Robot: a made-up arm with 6 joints. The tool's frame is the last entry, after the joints. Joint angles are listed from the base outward.
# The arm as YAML. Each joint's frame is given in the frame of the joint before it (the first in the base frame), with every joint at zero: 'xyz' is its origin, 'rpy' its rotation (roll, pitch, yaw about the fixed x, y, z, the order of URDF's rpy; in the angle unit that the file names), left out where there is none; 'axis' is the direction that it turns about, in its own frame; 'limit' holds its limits. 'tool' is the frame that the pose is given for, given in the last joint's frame.
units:
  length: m
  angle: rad
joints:
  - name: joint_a
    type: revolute
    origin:
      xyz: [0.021, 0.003, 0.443]
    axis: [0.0, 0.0, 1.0]
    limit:
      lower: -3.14
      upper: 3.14
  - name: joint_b
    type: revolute
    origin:
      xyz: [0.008, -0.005, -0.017]
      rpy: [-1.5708, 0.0, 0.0]
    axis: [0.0, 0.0, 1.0]
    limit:
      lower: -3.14
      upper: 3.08
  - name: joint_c
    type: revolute
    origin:
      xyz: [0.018, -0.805, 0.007]
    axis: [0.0, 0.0, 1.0]
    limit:
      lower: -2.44
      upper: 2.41
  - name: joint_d
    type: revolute
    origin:
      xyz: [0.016, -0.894, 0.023]
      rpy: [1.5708, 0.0, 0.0]
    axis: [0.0, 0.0, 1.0]
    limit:
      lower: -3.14
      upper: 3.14
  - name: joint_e
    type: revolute
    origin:
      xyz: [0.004, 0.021, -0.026]
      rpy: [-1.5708, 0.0, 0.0]
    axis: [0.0, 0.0, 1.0]
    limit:
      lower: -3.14
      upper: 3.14
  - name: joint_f
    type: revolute
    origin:
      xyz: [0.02, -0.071, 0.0]
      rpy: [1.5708, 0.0, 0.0]
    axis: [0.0, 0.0, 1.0]
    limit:
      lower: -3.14
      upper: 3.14
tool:
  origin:
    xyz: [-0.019, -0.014, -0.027]
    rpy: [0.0, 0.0, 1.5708]
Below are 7 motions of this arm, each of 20 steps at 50 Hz.
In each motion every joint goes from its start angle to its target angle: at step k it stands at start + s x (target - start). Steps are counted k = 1, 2, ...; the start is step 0. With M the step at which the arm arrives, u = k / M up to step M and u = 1 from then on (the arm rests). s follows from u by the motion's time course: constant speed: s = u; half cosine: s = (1 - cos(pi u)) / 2; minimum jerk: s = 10 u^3 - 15 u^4 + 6 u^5.
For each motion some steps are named. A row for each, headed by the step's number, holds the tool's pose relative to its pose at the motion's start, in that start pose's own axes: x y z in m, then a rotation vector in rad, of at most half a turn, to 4 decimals.
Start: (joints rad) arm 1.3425 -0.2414 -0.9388 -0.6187 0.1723 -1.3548
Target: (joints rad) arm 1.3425 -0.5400 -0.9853 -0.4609 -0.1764 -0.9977
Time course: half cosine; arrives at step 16
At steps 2, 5, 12, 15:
2: -0.0180 -0.0065 0.0055 0.0010 -0.0248 0.0208
5: -0.1058 -0.0385 0.0282 0.0015 -0.1459 0.1198
12: -0.4081 -0.1568 0.0590 -0.0551 -0.5701 0.4352
15: -0.4728 -0.1837 0.0562 -0.0797 -0.6633 0.4973

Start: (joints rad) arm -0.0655 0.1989 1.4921 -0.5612 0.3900 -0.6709
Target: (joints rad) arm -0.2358 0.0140 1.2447 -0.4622 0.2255 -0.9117
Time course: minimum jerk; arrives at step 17
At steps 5, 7, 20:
5: -0.0621 -0.0126 -0.0350 -0.0231 -0.0802 0.0003
7: -0.1323 -0.0284 -0.0818 -0.0461 -0.1771 -0.0031
20: -0.3524 -0.0883 -0.3002 -0.0918 -0.5482 -0.0475

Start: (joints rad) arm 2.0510 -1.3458 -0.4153 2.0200 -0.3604 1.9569
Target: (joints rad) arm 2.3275 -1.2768 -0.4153 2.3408 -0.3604 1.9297
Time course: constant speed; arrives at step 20
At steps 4, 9, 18, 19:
4: 0.0752 -0.0536 0.0285 0.0140 0.0532 0.0497
9: 0.1705 -0.1224 0.0567 0.0347 0.1172 0.1145
18: 0.3445 -0.2495 0.0859 0.0812 0.2246 0.2379
19: 0.3640 -0.2638 0.0874 0.0871 0.2359 0.2521

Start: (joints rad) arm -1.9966 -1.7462 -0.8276 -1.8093 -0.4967 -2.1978
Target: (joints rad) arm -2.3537 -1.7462 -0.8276 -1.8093 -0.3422 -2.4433
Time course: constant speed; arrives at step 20
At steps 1, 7, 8, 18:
1: -0.0124 -0.0164 0.0106 0.0083 0.0041 -0.0001
7: -0.0833 -0.1205 0.0689 0.0555 0.0295 0.0009
8: -0.0944 -0.1387 0.0777 0.0629 0.0339 0.0013
18: -0.1942 -0.3335 0.1512 0.1302 0.0782 0.0089

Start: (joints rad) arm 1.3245 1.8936 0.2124 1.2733 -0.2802 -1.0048
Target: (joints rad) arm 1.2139 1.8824 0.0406 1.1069 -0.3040 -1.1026
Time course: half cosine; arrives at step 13
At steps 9, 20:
9: -0.0925 0.1663 0.0312 -0.1825 -0.0583 -0.1336
20: -0.1208 0.2116 0.0352 -0.2315 -0.0809 -0.1724

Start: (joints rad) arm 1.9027 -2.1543 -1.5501 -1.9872 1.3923 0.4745
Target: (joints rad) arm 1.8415 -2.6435 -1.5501 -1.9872 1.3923 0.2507
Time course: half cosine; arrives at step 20
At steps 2, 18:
2: -0.0045 0.0122 0.0056 0.0047 -0.0031 0.0052
18: -0.2803 0.4057 0.2611 0.2042 -0.1134 0.2023

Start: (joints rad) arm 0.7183 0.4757 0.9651 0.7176 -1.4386 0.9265
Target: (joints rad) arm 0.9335 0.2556 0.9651 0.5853 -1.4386 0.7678
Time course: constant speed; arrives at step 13
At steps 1, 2, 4, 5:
1: 0.0286 -0.0177 0.0021 0.0074 0.0083 0.0100
2: 0.0575 -0.0345 0.0043 0.0144 0.0167 0.0200
4: 0.1161 -0.0656 0.0091 0.0267 0.0338 0.0400
5: 0.1458 -0.0799 0.0116 0.0322 0.0425 0.0499

